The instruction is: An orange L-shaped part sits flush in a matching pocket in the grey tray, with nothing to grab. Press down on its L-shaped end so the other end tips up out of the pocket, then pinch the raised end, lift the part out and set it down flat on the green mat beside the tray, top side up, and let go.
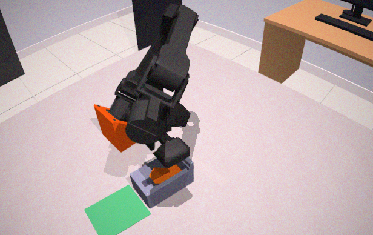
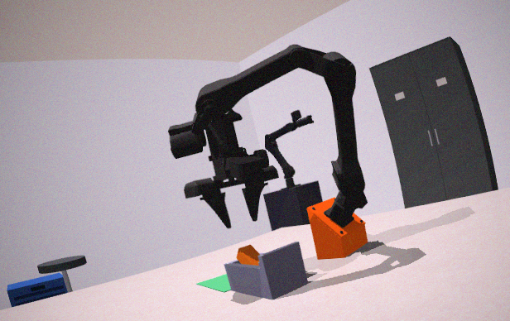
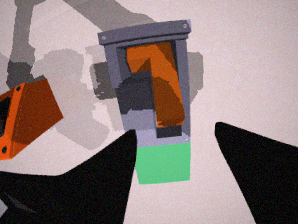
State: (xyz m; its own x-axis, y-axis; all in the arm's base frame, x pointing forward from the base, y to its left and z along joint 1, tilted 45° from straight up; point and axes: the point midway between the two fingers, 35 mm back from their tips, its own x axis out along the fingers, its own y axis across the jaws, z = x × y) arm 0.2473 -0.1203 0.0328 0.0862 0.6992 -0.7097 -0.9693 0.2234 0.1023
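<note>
The orange L-shaped part is 10 mm behind my gripper tip, 30 mm to the left of it and 100 mm below it. Round my gripper tip: green mat 50 mm behind, 140 mm to the right, 160 mm below.
</note>
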